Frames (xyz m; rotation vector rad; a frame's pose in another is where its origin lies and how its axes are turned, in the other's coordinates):
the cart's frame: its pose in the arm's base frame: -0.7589 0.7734 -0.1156 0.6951 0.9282 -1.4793
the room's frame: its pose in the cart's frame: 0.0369 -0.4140 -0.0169 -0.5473 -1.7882 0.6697
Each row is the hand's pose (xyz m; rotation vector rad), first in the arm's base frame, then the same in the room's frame.
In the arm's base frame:
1: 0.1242 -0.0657 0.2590 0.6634 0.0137 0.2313
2: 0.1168 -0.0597 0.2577 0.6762 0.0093 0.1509
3: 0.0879 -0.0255 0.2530 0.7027 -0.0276 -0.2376
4: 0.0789 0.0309 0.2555 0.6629 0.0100 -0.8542
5: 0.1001 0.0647 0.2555 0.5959 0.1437 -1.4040
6: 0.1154 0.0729 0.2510 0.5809 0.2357 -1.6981
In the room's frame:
1: 1.5078 0.2088 -0.4223 1.3939 0.5047 0.7700
2: 1.4990 0.2080 -0.4185 1.3882 0.5332 0.6867
3: 1.4602 0.2109 -0.3959 1.3211 0.6354 0.2855
4: 1.4302 0.2360 -0.3542 1.0809 0.8309 -0.2950
5: 1.4314 0.2693 -0.3323 0.7826 1.0500 -0.7721
6: 1.4371 0.2863 -0.3310 0.6229 1.1754 -1.0290

